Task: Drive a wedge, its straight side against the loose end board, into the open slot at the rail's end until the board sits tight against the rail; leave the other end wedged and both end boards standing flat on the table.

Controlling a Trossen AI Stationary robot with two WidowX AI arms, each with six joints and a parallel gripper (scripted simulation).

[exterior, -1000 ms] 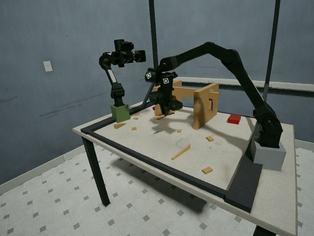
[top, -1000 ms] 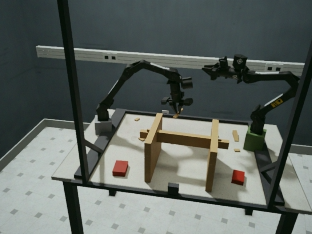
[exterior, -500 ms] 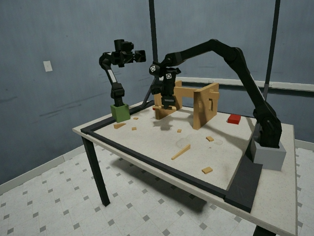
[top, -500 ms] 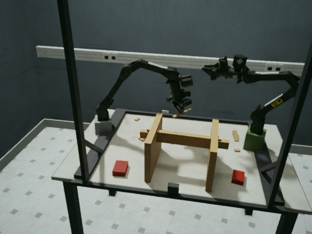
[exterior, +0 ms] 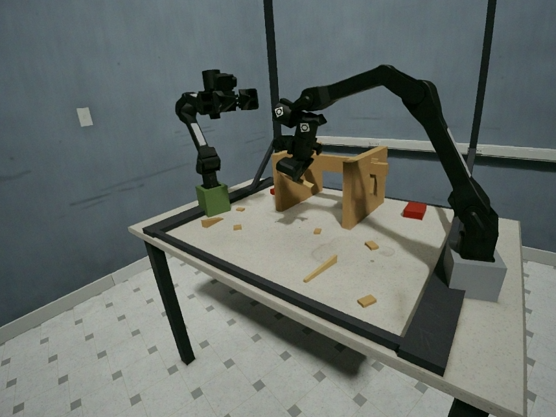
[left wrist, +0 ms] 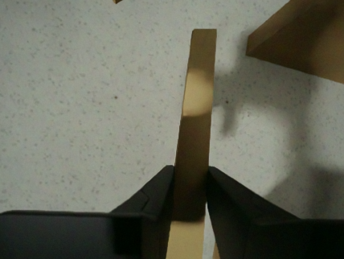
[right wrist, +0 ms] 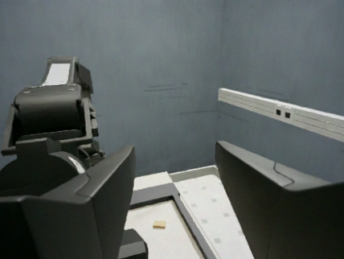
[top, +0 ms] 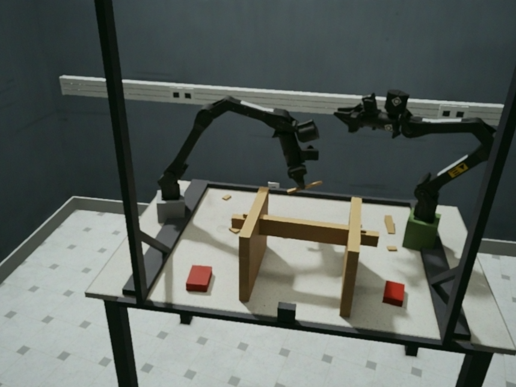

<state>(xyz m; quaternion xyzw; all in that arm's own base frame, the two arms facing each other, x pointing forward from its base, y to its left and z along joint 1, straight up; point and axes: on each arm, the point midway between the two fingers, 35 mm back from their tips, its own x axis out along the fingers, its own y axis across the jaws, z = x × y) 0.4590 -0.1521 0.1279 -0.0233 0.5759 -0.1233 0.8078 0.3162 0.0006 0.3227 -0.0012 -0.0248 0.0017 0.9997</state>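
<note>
Right now my right hand is 360 mm past the wooden rail, 250 mm above it and 90 mm to the right of it.
</note>
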